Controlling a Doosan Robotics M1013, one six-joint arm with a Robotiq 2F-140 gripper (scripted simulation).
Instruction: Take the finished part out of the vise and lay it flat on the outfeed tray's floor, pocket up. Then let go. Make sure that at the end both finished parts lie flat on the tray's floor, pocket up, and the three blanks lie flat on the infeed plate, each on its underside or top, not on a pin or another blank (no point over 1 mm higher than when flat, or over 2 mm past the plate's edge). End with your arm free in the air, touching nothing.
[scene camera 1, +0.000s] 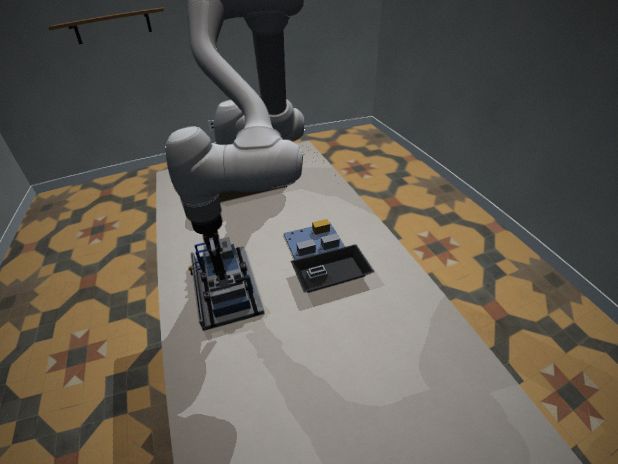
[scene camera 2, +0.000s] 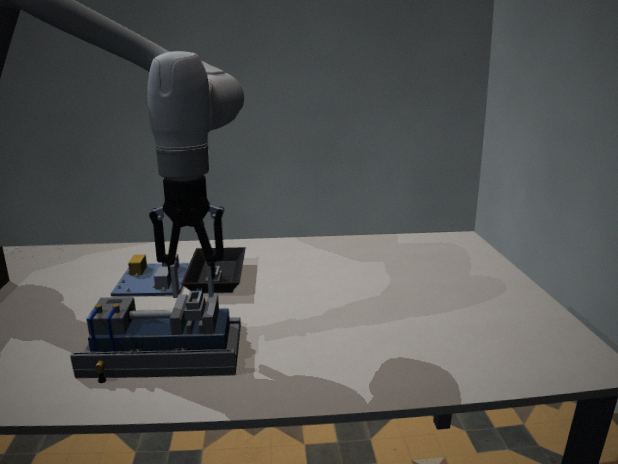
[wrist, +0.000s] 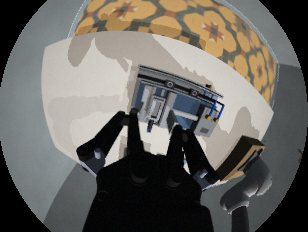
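Labels:
My gripper is visible in the wrist view (155, 111), in scene camera 1 and in scene camera 2. For my gripper, (scene camera 1: 219, 267) and (scene camera 2: 222, 243) are the same spot.

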